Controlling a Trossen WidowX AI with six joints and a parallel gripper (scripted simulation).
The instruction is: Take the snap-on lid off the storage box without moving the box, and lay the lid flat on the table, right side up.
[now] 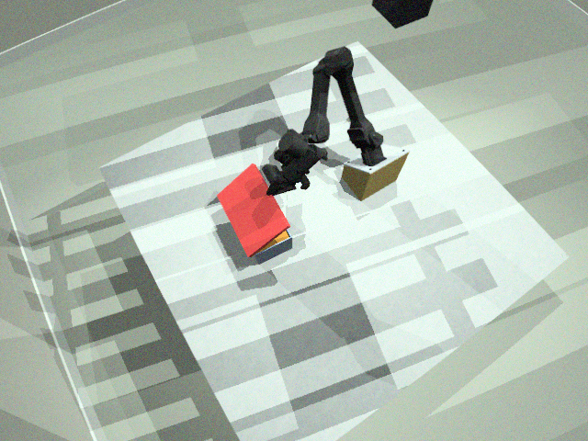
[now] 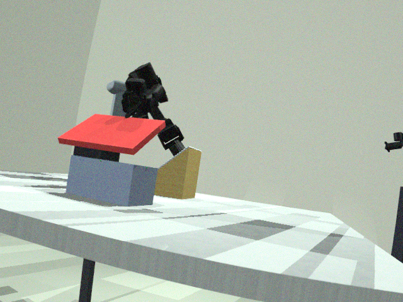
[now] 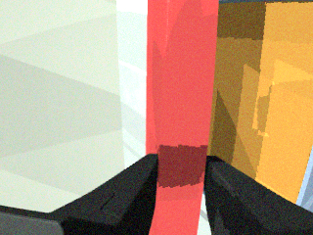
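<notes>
My gripper tip is now 7 cm short of the red lid and 4 cm above it. Round my gripper tip: blue-grey storage box: 5 cm ahead, 1 cm to the left, 18 cm below.
</notes>
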